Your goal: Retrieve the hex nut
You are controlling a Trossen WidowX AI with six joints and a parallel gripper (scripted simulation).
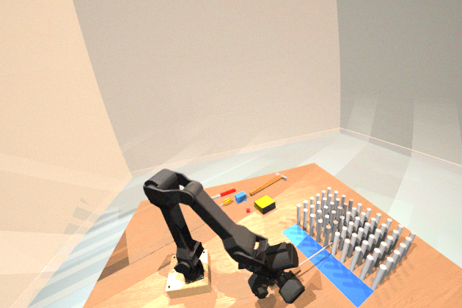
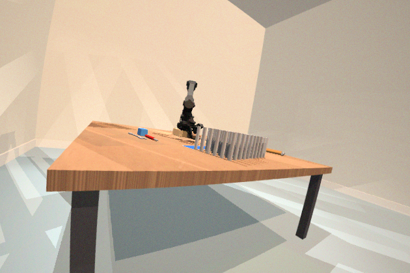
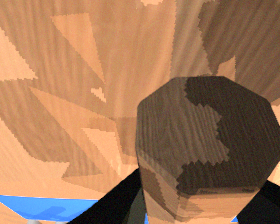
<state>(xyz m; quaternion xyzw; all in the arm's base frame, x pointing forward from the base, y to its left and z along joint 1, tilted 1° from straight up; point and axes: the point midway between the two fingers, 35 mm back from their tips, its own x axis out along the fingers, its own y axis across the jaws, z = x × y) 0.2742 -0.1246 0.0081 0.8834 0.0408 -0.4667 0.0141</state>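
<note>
Now: the blue taped strip 15 cm ahead of my gripper tip, 3 cm below it and 1 cm to the left of it. Round my gripper tip: small red cube (39 cm to the left, 2 cm below, 2 cm ahead); wooden-handled tool (10 cm ahead, 1 cm to the left); yellow-and-black block (37 cm to the left, 11 cm ahead, 1 cm below).
</note>
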